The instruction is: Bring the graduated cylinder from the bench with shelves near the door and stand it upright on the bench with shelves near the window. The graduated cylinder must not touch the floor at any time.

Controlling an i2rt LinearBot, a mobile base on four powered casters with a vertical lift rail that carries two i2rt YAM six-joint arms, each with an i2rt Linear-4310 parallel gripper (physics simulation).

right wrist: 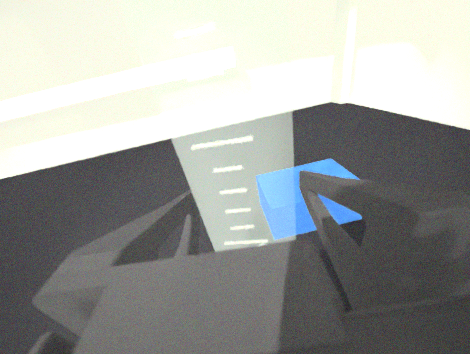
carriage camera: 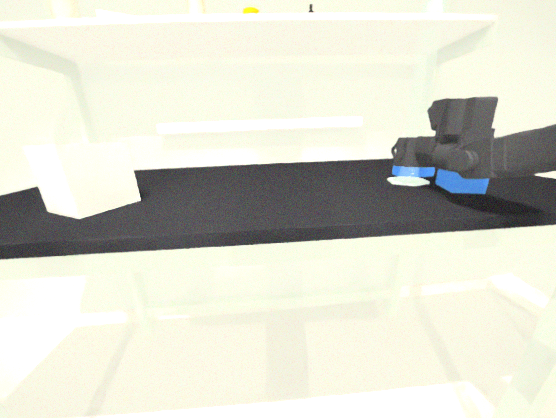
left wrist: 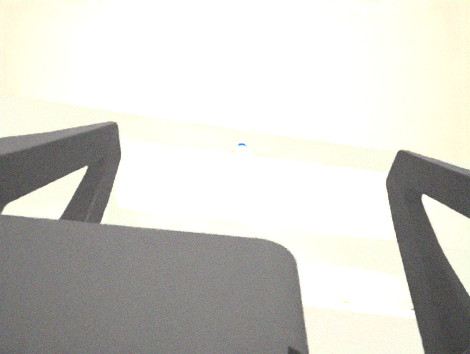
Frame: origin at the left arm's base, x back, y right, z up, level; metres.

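Where they show: left gripper, fingertip midpoint: (left wrist: 256, 152); right gripper, fingertip midpoint: (right wrist: 247, 187) (carriage camera: 405, 149).
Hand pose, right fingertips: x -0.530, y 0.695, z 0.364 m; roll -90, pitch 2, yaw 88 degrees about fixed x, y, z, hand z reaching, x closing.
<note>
Things, the pixels of their centre, and the offset from my right fingertips. "spot": a spot on its surface instead. Level surfaces: height alone.
- clear graduated cylinder, surface spot: (right wrist: 227, 150) spot: dx +0.058, dy -0.006, dz +0.053 m
- black bench top, its level: dz -0.080 m
- white box, body centre: (carriage camera: 87, 176) dx +0.145, dy -0.741, dz -0.015 m
- white shelf, its level: dz +0.358 m
- yellow item, surface spot: (carriage camera: 250, 10) spot: dx -0.256, dy -0.410, dz +0.429 m
- small black item, surface spot: (carriage camera: 311, 8) spot: dx -0.319, dy -0.206, dz +0.457 m
The clear graduated cylinder (right wrist: 227, 150) stands upright with white marks in the right wrist view. Its pale base (carriage camera: 408, 181) shows low on the black bench top (carriage camera: 250, 200) (right wrist: 65, 200) in the carriage view. My right gripper (carriage camera: 407, 152) (right wrist: 247, 187) is open, with its fingers on either side of the cylinder. The wrist housing hides the cylinder's lower part in the right wrist view. My left gripper (left wrist: 256, 152) is open and empty, facing pale, washed-out surroundings.
A blue block (carriage camera: 462, 182) is right of the cylinder's base, with another blue block (carriage camera: 400, 171) behind the base. A white box (carriage camera: 90, 180) stands at the left. A white shelf (carriage camera: 280, 22) above bears a yellow item (carriage camera: 250, 10) and a small black item (carriage camera: 311, 8).
</note>
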